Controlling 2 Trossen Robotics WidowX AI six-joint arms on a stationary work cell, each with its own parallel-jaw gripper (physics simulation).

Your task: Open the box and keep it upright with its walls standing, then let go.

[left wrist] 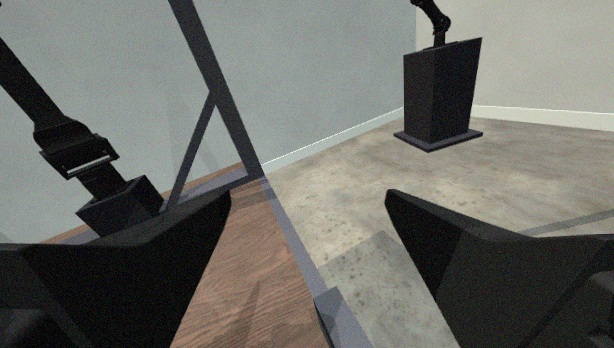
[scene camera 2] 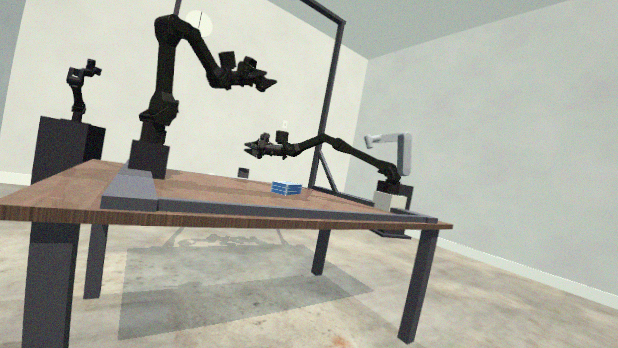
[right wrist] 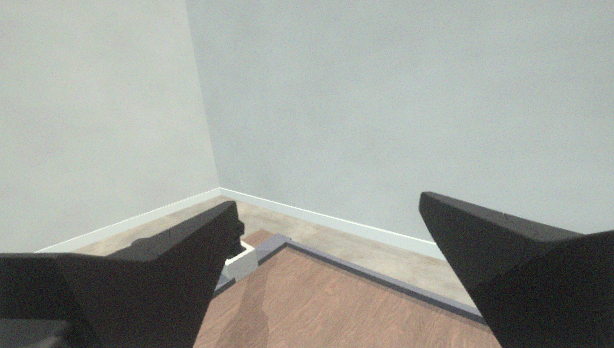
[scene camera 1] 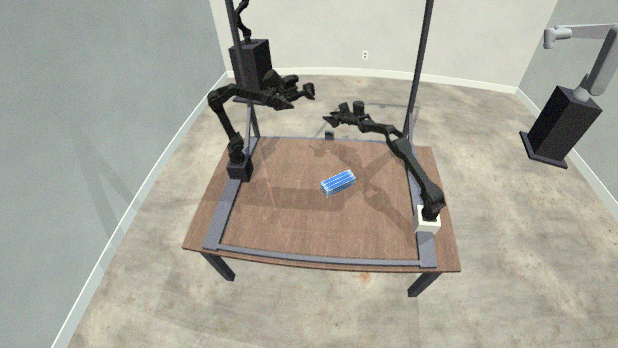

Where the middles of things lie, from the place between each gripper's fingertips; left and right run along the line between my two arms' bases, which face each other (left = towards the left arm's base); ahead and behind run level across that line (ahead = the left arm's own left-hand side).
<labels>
The dark block (left wrist: 335,316) lies 32 cm behind my right hand, 1 cm to the right of it and 40 cm below it.
Now: the dark block 130 mm below my left hand, 20 mm to the left of it and 10 mm ahead of it.
</labels>
